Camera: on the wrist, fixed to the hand. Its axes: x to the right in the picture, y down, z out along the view.
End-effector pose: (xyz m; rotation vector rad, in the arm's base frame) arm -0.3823 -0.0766 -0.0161 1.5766 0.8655 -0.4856
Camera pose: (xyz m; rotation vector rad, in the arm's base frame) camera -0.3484 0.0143 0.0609 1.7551 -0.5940 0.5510
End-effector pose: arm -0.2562 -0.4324 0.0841 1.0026 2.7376 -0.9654
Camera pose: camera -0.1881 -0.3374 0.1251 2.2701 1.0326 -0.6267
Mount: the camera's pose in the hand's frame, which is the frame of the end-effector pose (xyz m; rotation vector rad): -0.0113 0.0751 -0.0978 0.0565 -0.1048 1.5777
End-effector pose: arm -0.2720 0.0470 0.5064 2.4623 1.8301 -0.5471
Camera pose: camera -0.1791 0.0354 0.5875 2.7834 -0.4402 -0.4810
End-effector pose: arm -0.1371 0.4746 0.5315 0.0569 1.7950 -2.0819
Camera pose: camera -0.1244 0.5636 0.4463 0.9789 0.9107 -0.8961
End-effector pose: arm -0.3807 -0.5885 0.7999 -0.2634 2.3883 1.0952
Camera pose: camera -0.4336 -0.6129 0.9092 -1.7442 -2.0591 -1.3281
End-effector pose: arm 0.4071 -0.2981 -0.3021 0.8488 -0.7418 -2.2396
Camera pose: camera 0.5106 -0.3657 -0.3091 -0.0113 -0.9910 -0.8228
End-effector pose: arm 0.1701 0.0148 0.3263 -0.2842 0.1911 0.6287
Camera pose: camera 0.1071 0.0354 0.2217 0.0168 0.3169 2.1891
